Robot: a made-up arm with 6 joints.
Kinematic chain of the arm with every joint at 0, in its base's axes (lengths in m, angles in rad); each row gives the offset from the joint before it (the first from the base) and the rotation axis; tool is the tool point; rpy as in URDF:
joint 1: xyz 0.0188 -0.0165 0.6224 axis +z
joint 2: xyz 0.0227 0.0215 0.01 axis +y
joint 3: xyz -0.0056 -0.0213 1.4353 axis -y
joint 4: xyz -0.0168 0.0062 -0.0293 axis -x
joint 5: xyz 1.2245 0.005 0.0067 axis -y
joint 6: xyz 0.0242 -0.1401 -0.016 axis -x
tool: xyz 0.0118 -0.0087 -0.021 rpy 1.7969 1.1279 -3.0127
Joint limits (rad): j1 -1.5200..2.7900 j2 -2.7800..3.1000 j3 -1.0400..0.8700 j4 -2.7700..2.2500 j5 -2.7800..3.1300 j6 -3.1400..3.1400
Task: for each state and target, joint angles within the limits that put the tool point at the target. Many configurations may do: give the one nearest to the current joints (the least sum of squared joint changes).
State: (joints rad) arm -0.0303 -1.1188 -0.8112 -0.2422 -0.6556 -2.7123
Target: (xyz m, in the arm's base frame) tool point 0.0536 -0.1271 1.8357
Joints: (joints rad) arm -0.0681 -0.9420 -0.5915 -0.1776 -0.6396 -2.7391
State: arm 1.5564 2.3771 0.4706 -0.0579 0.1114 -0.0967
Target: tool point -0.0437 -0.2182 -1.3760
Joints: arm 0.7536 2.5861 0.2261 -0.4700 0.0299 -0.1904
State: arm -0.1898 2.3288 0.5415 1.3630 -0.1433 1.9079
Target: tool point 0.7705 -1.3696 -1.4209
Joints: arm -1.0410 2.2201 0.8630 1.2940 -0.1554 1.8950
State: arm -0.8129 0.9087 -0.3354 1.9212 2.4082 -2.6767
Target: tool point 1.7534 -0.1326 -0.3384
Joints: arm -0.1121 1.4506 0.0684 1.9357 2.3840 -2.6728
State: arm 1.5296 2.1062 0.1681 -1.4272 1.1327 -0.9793
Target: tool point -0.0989 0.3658 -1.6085
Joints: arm 1.9172 2.4477 0.5509 -1.5401 1.0756 -0.9704
